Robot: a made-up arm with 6 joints.
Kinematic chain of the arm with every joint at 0, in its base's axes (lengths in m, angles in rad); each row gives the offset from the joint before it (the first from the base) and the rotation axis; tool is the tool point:
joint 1: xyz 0 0 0.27 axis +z
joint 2: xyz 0 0 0 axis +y
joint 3: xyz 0 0 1.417 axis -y
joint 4: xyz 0 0 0 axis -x
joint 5: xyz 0.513 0 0 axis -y
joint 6: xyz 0 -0.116 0 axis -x
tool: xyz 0 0 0
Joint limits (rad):
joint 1: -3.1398..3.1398
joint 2: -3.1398..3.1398
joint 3: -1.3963..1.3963
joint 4: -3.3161..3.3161
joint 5: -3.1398..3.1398
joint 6: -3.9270..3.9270
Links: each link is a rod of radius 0.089 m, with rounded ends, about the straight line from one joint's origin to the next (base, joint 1, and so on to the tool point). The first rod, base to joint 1, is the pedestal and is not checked.
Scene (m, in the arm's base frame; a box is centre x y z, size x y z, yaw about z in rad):
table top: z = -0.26
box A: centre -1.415 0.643 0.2 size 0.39 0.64 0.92 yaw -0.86
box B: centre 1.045 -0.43 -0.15 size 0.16 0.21 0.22 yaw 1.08
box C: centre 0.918 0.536 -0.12 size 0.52 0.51 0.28 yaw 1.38
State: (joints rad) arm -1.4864 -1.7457 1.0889 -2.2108 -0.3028 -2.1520
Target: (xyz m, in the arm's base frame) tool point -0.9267 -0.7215 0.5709
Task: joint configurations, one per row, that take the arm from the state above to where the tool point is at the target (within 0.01 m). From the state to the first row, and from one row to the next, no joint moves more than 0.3 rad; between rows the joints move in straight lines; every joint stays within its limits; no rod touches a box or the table.
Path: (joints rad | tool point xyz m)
1: -1.3756 -1.5308 0.8211 -2.2435 -0.3892 -2.2103 | -0.2613 1.6941 0.7548
2: -1.2649 -1.3158 0.5534 -2.2761 -0.4755 -2.2687 | -0.3612 1.3935 1.1437
3: -1.1541 -1.1009 0.2856 -2.3088 -0.5619 -2.3270 | -0.3678 1.0238 1.4002
4: -1.0434 -0.8860 0.0179 -2.3415 -0.6482 -2.3854 | -0.2899 0.6584 1.5179
5: -0.9326 -0.6711 -0.2499 -2.3741 -0.7346 -2.4437 | -0.1594 0.3550 1.5159
6: -0.6886 -0.8603 -0.0720 -2.2800 -0.6616 -2.5471 | -0.4539 0.4714 1.4959
7: -0.4446 -1.0495 0.1059 -2.1859 -0.5887 -2.6505 | -0.8154 0.4626 1.4068
8: -0.2006 -1.2387 0.2837 -2.0918 -0.5157 -2.7540 | -1.1784 0.2985 1.2395
9: 0.0972 -1.3893 0.0663 -2.0254 -0.4448 -2.5533 | -1.2304 -0.0688 1.0234
10: 0.3950 -1.5399 -0.1511 -1.9589 -0.3738 -2.3527 | -1.1410 -0.4281 0.7989
11: 0.6928 -1.6905 -0.3685 -1.8925 -0.3028 -2.1520 | -0.9267 -0.7215 0.5709

